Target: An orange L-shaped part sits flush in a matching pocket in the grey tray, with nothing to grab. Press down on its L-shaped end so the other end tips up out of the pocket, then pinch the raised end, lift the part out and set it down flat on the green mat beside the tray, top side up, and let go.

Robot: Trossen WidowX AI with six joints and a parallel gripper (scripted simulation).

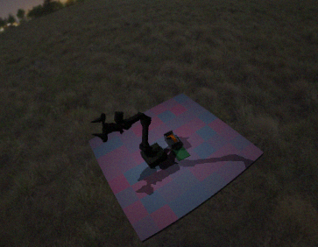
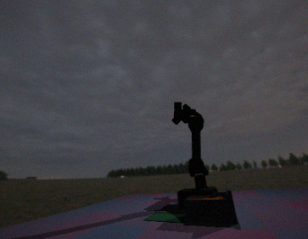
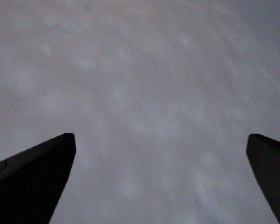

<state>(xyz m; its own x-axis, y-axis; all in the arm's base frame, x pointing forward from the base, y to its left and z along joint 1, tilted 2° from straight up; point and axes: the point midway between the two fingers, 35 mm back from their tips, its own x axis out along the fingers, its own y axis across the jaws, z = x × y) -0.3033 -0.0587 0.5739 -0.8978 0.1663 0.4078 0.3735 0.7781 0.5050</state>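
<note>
Right now the orange L-shaped part is 620 mm ahead of my gripper tip, 600 mm below it and 110 mm to the left of it. The rest, counted from my gripper tip: green mat: 660 mm below, 600 mm ahead, 50 mm to the right.
</note>
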